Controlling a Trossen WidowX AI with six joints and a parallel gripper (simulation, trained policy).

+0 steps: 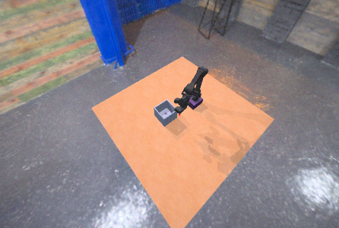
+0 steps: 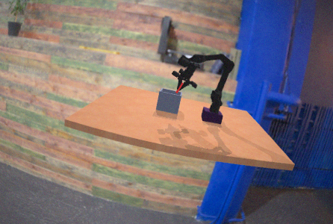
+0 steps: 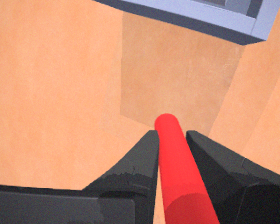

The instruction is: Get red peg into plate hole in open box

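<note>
The pale plate is 5 cm ahead of my gripper tip, 14 cm to the right of it and 14 cm below it. The rest, counted from my gripper tip: red peg (1 cm behind, 2 cm above).
</note>
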